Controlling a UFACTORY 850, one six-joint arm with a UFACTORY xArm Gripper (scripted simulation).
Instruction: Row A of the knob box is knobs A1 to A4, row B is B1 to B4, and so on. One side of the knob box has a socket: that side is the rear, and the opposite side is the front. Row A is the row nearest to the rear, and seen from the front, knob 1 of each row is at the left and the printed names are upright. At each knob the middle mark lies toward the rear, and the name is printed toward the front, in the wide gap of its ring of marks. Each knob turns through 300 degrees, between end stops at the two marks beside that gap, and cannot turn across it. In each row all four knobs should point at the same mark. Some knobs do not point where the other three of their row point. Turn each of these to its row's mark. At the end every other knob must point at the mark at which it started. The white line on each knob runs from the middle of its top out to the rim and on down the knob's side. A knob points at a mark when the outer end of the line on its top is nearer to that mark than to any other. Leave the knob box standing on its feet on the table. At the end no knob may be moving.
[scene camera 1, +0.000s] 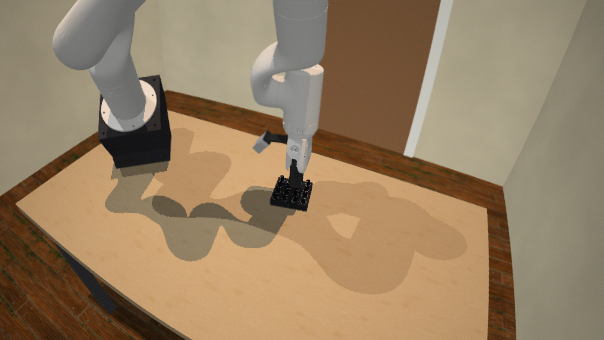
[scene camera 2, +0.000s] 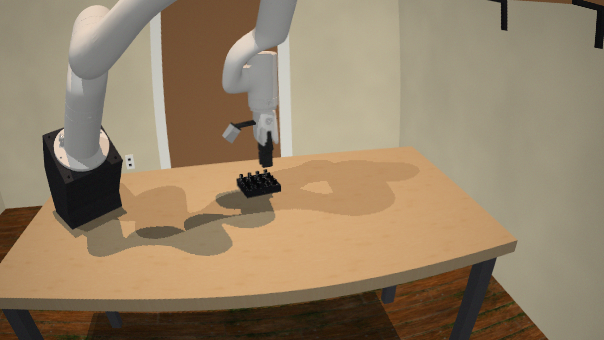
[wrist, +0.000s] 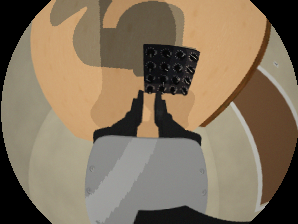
Labels:
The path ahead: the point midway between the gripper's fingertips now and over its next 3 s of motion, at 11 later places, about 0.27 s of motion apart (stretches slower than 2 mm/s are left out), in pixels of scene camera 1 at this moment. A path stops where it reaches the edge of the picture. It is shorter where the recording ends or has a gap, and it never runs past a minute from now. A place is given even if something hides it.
My gripper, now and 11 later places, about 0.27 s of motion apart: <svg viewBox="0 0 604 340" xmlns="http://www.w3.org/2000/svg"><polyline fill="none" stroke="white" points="295,183 295,184 295,186 295,188 294,190 294,193 294,194 294,195 294,196 294,197 294,198 294,198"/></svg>

